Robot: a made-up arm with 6 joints. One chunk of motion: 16 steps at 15 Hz.
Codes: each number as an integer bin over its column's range. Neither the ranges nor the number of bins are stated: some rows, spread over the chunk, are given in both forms.
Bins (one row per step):
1: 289 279 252 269 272 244
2: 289 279 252 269 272 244
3: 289 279 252 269 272 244
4: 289 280 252 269 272 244
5: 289 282 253 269 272 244
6: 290 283 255 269 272 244
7: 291 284 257 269 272 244
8: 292 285 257 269 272 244
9: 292 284 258 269 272 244
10: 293 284 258 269 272 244
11: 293 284 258 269 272 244
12: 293 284 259 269 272 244
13: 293 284 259 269 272 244
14: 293 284 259 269 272 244
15: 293 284 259 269 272 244
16: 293 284 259 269 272 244
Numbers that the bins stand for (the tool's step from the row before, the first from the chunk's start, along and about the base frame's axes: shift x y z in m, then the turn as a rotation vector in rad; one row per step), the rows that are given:
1: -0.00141 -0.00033 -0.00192 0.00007 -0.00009 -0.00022
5: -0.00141 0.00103 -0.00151 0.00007 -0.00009 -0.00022
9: -0.00014 0.00194 0.00051 0.00007 -0.00009 -0.00022
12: 0.00028 0.00194 0.00092 0.00007 -0.00009 -0.00022
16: 0.00028 0.00194 0.00092 0.00007 -0.00009 -0.00022
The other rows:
2: -0.00141 -0.00033 -0.00192 0.00007 -0.00009 -0.00022
3: -0.00141 -0.00033 -0.00192 0.00007 -0.00009 -0.00022
4: -0.00141 0.00012 -0.00192 0.00007 -0.00009 -0.00022
6: -0.00098 0.00149 -0.00070 0.00007 -0.00009 -0.00022
7: -0.00056 0.00194 0.00011 0.00007 -0.00009 -0.00022
8: -0.00014 0.00239 0.00011 0.00007 -0.00009 -0.00022
10: 0.00028 0.00194 0.00051 0.00007 -0.00009 -0.00022
11: 0.00028 0.00194 0.00051 0.00007 -0.00009 -0.00022
13: 0.00028 0.00194 0.00092 0.00007 -0.00009 -0.00022
14: 0.00028 0.00194 0.00092 0.00007 -0.00009 -0.00022
15: 0.00028 0.00194 0.00092 0.00007 -0.00009 -0.00022

